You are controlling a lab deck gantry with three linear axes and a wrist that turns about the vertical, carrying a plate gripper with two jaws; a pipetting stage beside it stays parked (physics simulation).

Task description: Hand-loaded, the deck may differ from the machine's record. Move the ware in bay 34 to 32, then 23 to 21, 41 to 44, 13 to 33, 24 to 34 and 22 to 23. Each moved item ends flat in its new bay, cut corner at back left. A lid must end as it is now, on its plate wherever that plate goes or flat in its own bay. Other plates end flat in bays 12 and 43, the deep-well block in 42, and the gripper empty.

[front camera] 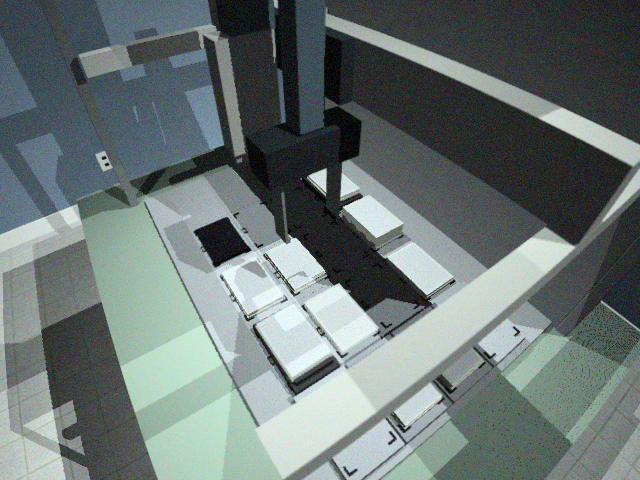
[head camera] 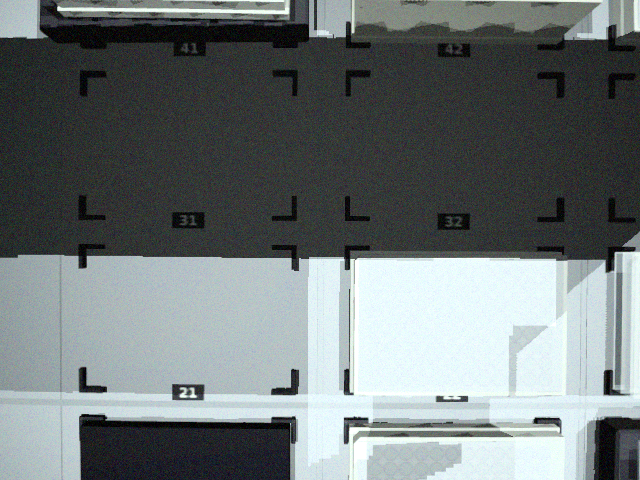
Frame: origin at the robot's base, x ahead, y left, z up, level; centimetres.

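Where they show: gripper, fingertip midpoint: (front camera: 308, 225); robot's base at its link origin: (front camera: 195, 232).
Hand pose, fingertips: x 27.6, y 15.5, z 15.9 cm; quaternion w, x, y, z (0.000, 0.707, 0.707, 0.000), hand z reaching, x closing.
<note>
Things, the pixels of their centre, and the offset from my fingertips. "spot": a spot on its surface instead.
- bay 22 at a spot on its surface: (head camera: 439, 325) (front camera: 292, 257) spot: dx -6.1, dy -0.5, dz -14.5 cm
- thick white plate at the middle of its body: (front camera: 293, 339) dx +11.5, dy -11.0, dz -13.0 cm
- bay 24 at a spot on its surface: (front camera: 419, 404) spot: dx +32.9, dy -0.5, dz -13.0 cm
- bay 34 at a spot on its surface: (front camera: 461, 367) spot: dx +32.7, dy +9.9, dz -13.1 cm
- tall deep-well block at the middle of its body: (front camera: 371, 221) dx -4.8, dy +20.9, dz -13.8 cm
- bay 43 at a spot on its surface: (front camera: 421, 267) spot: dx +11.9, dy +21.1, dz -14.5 cm
- bay 12 at a spot on its surface: (head camera: 465, 462) (front camera: 263, 279) spot: dx -4.5, dy -8.6, dz -14.5 cm
- flat black item at the middle of its body: (front camera: 221, 239) dx -21.2, dy -11.2, dz -15.5 cm
My gripper (front camera: 310, 228) is open and empty, with its two jaws above the deck near bays 31 and 21; its jaws do not show in the head view. A white plate (front camera: 333, 183) (head camera: 173, 9) stands in bay 41 on a dark base. White plates lie in bay 22 (front camera: 295, 264) (head camera: 439, 325) and bay 23 (front camera: 341, 318) (head camera: 627, 320). A thick white plate (front camera: 295, 341) sits on a dark base in bay 13. Plates in bay 24 (front camera: 419, 404) and bay 34 (front camera: 461, 367) show partly behind the front rail. Bays 21, 32, 33 and 44 hold no ware.
The tall deep-well block (front camera: 373, 217) (head camera: 465, 23) is in bay 42. Plates lie in bay 43 (front camera: 421, 267) and bay 12 (front camera: 252, 286) (head camera: 465, 462). A flat black item (front camera: 222, 240) (head camera: 186, 452) is in bay 11. A pale rail (front camera: 392, 356) crosses the front.
</note>
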